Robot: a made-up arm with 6 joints.
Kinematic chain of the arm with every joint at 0, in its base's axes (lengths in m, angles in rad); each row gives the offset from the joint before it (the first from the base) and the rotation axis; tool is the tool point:
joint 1: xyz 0 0 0.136 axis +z
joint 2: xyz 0 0.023 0 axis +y
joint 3: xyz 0 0 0.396 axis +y
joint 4: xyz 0 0 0.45 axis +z
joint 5: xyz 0 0 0 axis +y
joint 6: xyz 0 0 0.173 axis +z
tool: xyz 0 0 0
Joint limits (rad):
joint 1: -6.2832..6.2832
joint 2: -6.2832..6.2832
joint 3: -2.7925..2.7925
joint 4: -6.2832..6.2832
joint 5: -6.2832..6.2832
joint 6: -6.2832..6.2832
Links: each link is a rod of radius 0.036 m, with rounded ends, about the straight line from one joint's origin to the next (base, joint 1, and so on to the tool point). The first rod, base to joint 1, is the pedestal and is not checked.
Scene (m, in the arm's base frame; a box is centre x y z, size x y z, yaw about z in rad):
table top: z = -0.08
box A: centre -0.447 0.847 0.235 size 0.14 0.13 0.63 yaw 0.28
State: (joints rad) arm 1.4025 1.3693 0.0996 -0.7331 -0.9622 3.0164
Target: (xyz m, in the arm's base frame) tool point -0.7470 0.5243 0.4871
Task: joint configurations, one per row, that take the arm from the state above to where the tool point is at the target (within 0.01 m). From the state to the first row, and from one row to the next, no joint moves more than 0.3 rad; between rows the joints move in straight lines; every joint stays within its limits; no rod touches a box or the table.
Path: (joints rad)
1: 1.5320 1.4518 -0.1587 -0.7897 -0.8754 2.8128
2: 1.6615 1.5344 -0.4171 -0.8462 -0.7887 2.6093
3: 1.7910 1.6169 -0.6754 -0.9028 -0.7019 2.4057
4: 1.9205 1.6995 -0.9338 -0.9594 -0.6151 2.2022
5: 2.0414 1.5863 -0.6822 -0.9232 -0.6635 2.4057
6: 2.1624 1.4731 -0.4307 -0.8870 -0.7120 2.6093
7: 2.2834 1.3599 -0.1792 -0.8508 -0.7604 2.8128
8: 2.4043 1.2467 0.0723 -0.8146 -0.8088 3.0164

